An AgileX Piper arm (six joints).
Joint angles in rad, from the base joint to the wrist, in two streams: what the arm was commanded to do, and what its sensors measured. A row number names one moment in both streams.
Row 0, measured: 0.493 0.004 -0.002 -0.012 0.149 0.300
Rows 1 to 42, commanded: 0.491 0.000 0.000 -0.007 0.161 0.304; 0.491 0.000 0.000 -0.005 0.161 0.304; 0.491 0.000 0.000 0.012 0.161 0.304; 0.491 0.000 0.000 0.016 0.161 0.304; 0.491 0.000 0.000 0.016 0.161 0.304; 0.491 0.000 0.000 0.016 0.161 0.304; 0.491 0.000 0.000 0.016 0.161 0.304; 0.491 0.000 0.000 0.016 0.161 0.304; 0.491 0.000 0.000 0.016 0.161 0.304; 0.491 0.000 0.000 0.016 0.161 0.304; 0.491 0.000 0.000 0.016 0.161 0.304; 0.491 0.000 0.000 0.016 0.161 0.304; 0.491 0.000 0.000 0.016 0.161 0.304; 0.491 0.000 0.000 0.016 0.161 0.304; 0.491 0.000 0.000 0.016 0.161 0.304; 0.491 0.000 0.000 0.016 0.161 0.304; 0.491 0.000 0.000 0.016 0.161 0.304; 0.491 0.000 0.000 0.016 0.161 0.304; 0.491 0.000 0.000 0.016 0.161 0.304; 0.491 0.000 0.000 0.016 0.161 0.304; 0.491 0.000 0.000 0.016 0.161 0.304; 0.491 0.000 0.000 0.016 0.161 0.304; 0.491 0.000 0.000 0.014 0.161 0.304; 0.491 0.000 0.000 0.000 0.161 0.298; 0.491 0.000 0.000 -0.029 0.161 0.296; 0.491 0.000 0.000 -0.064 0.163 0.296; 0.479 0.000 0.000 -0.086 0.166 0.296; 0.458 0.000 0.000 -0.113 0.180 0.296; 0.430 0.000 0.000 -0.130 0.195 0.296; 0.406 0.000 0.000 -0.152 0.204 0.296; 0.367 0.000 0.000 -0.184 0.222 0.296; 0.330 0.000 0.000 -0.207 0.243 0.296; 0.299 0.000 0.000 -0.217 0.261 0.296; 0.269 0.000 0.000 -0.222 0.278 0.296; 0.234 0.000 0.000 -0.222 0.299 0.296; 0.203 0.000 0.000 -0.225 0.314 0.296; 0.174 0.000 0.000 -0.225 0.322 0.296; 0.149 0.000 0.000 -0.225 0.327 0.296; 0.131 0.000 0.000 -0.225 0.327 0.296; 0.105 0.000 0.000 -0.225 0.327 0.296; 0.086 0.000 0.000 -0.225 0.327 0.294; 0.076 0.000 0.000 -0.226 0.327 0.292
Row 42, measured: 0.121 0.004 -0.002 -0.213 0.324 0.301
